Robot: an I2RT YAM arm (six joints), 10 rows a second.
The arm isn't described. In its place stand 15 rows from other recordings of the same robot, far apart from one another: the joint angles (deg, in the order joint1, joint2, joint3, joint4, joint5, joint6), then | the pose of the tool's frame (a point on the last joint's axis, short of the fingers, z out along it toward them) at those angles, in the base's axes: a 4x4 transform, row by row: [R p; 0 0 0 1], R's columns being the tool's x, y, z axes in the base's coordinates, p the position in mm.
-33.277, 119.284, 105.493, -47.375, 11.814, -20.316 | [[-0.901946 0.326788 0.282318 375.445], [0.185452 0.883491 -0.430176 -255.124], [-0.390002 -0.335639 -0.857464 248.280], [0 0 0 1]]
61.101, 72.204, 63.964, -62.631, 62.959, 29.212 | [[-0.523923 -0.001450 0.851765 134.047], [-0.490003 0.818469 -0.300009 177.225], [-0.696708 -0.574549 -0.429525 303.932], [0 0 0 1]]
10.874, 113.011, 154.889, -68.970, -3.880, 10.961 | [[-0.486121 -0.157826 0.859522 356.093], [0.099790 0.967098 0.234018 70.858], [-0.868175 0.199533 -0.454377 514.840], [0 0 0 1]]
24.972, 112.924, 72.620, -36.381, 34.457, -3.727 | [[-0.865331 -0.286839 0.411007 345.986], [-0.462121 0.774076 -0.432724 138.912], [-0.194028 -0.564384 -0.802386 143.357], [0 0 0 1]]
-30.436, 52.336, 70.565, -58.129, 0.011, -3.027 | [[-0.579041 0.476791 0.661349 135.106], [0.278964 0.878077 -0.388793 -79.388], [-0.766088 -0.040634 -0.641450 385.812], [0 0 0 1]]
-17.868, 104.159, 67.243, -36.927, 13.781, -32.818 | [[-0.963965 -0.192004 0.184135 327.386], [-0.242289 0.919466 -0.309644 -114.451], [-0.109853 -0.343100 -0.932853 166.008], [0 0 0 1]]
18.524, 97.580, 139.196, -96.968, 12.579, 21.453 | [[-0.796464 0.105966 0.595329 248.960], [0.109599 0.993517 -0.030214 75.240], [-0.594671 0.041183 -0.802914 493.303], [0 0 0 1]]
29.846, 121.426, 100.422, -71.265, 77.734, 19.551 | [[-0.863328 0.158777 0.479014 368.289], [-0.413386 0.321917 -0.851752 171.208], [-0.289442 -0.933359 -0.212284 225.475], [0 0 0 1]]
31.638, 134.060, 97.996, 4.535, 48.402, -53.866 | [[-0.419569 -0.244914 0.874059 456.834], [-0.888297 0.308929 -0.339840 250.195], [-0.186791 -0.919010 -0.347173 156.432], [0 0 0 1]]
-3.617, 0.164, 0.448, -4.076, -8.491, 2.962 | [[-0.070288 -0.081118 0.994223 109.782], [0.055652 0.994817 0.085101 -1.672], [-0.995973 0.061312 -0.065410 168.248], [0 0 0 1]]
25.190, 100.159, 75.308, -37.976, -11.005, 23.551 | [[-0.936430 -0.133649 0.324401 326.353], [-0.007014 0.931553 0.363539 161.011], [-0.350783 0.338153 -0.873272 227.922], [0 0 0 1]]
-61.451, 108.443, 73.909, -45.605, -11.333, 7.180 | [[-0.361519 0.897420 0.252867 177.243], [0.920908 0.386080 -0.053587 -311.138], [-0.145717 0.213495 -0.966016 167.184], [0 0 0 1]]
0.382, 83.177, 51.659, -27.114, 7.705, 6.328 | [[-0.841657 0.156904 0.516716 285.767], [0.103616 0.986002 -0.130631 -2.868], [-0.529979 -0.056406 -0.846133 205.397], [0 0 0 1]]
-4.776, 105.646, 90.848, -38.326, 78.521, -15.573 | [[-0.929674 0.366478 0.037413 387.788], [0.024062 0.161752 -0.986538 -67.409], [-0.367596 -0.916259 -0.159194 298.291], [0 0 0 1]]
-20.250, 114.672, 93.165, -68.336, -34.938, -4.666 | [[-0.958040 0.205011 0.200325 363.964], [0.282360 0.795251 0.536515 -112.542], [-0.049318 0.570567 -0.819769 216.220], [0 0 0 1]]
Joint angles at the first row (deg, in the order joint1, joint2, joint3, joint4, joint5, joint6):
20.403 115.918 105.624 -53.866 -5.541 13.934
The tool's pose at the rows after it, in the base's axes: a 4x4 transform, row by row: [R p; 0 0 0 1], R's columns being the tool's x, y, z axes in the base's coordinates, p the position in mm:
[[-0.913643 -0.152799 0.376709 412.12], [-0.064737 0.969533 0.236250 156.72], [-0.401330 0.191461 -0.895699 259.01], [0 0 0 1]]
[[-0.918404 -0.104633 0.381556 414.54], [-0.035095 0.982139 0.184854 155.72], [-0.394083 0.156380 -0.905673 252.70], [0 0 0 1]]
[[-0.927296 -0.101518 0.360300 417.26], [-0.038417 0.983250 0.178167 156.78], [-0.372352 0.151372 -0.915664 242.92], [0 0 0 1]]
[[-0.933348 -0.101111 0.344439 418.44], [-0.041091 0.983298 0.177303 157.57], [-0.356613 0.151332 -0.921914 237.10], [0 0 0 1]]
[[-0.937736 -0.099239 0.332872 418.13], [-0.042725 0.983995 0.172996 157.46], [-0.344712 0.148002 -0.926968 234.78], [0 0 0 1]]
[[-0.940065 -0.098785 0.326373 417.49], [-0.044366 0.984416 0.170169 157.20], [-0.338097 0.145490 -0.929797 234.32], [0 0 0 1]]
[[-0.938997 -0.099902 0.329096 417.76], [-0.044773 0.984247 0.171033 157.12], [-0.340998 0.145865 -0.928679 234.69], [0 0 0 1]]
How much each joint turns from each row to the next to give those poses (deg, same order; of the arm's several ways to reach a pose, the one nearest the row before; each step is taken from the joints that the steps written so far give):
0.001 1.356 0.002 1.441 0.372 1.071
-0.001 0.829 -0.002 -0.109 2.863 1.704
0.001 1.311 -0.001 -0.087 -0.065 0.001
0.021 0.766 0.001 -0.175 -0.263 -0.001
0.001 0.262 -0.001 -0.502 0.000 0.001
-0.001 0.023 0.000 -0.415 0.022 -0.045
-0.022 -0.023 0.022 0.131 0.000 -0.065

